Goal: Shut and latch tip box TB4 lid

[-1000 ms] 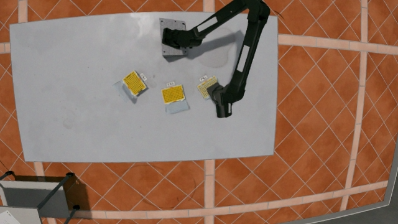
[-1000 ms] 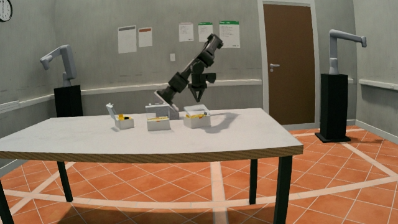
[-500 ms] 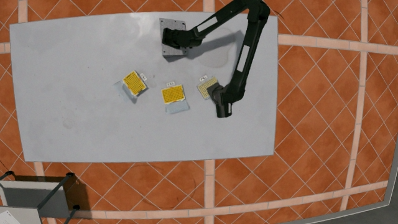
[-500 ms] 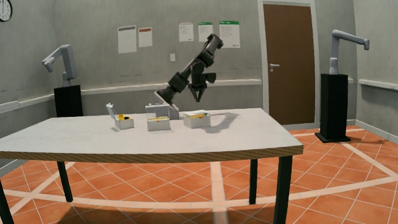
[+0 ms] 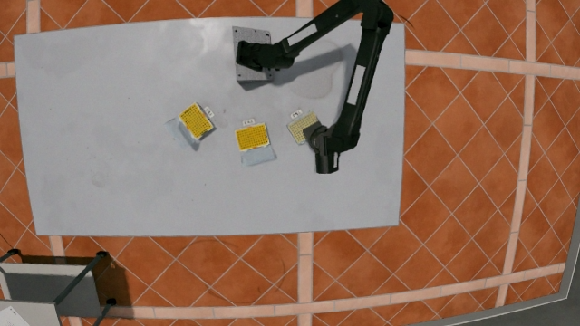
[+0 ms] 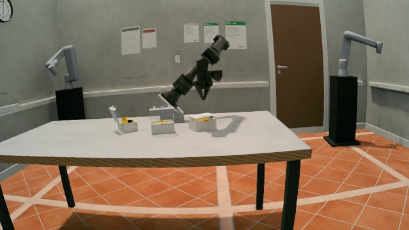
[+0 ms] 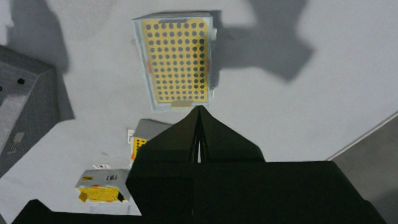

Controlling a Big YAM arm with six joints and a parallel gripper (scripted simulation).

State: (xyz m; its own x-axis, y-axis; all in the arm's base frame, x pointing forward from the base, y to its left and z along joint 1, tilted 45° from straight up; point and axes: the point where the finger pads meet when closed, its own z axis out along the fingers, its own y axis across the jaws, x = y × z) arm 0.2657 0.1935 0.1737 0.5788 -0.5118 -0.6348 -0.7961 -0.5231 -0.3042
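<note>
Now: the tip box TB4 12 cm below my hand, 2 cm to the right of it and 2 cm behind it. The rest, counted from my hand: label TB4 (16 cm below, 7 cm behind, 5 cm to the right); then yellow rack (22 cm to the right, 11 cm below, 4 cm ahead).
</note>
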